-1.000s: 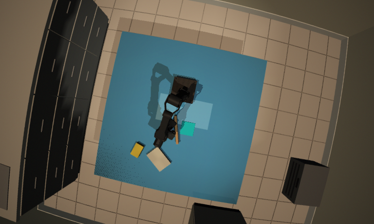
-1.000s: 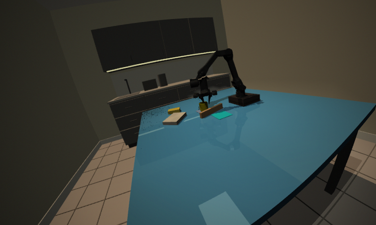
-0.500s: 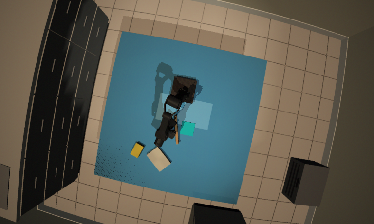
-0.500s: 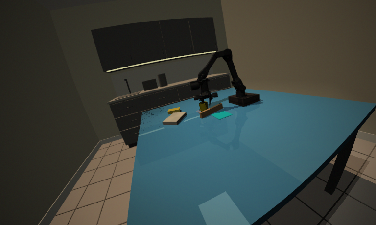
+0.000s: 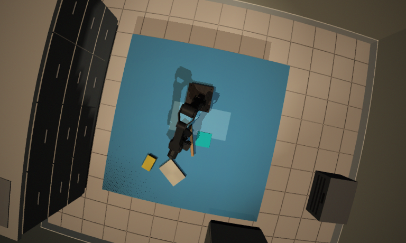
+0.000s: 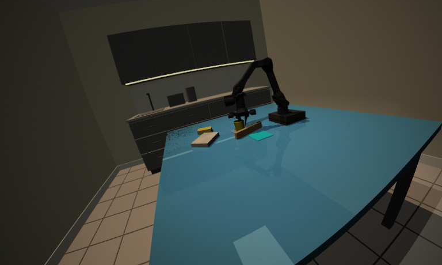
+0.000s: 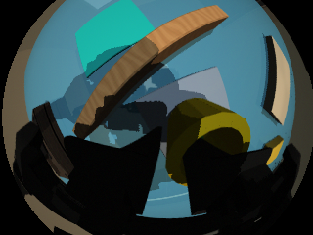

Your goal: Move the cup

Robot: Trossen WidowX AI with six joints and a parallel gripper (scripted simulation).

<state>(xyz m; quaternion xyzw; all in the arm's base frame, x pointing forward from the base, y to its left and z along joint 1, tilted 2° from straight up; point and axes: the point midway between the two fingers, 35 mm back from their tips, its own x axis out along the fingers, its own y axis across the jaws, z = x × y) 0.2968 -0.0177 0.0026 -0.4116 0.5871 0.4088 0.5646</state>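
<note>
Now: gripper tip 30 mm short of the grey pad, 10 mm to the left of it and 40 mm above it. Round my gripper tip: wooden bar 10 mm behind, 70 mm to the left, 20 mm below; then teal pad 50 mm behind, 150 mm to the left, 40 mm below; then yellow cup 20 mm ahead, 10 mm to the right.
</note>
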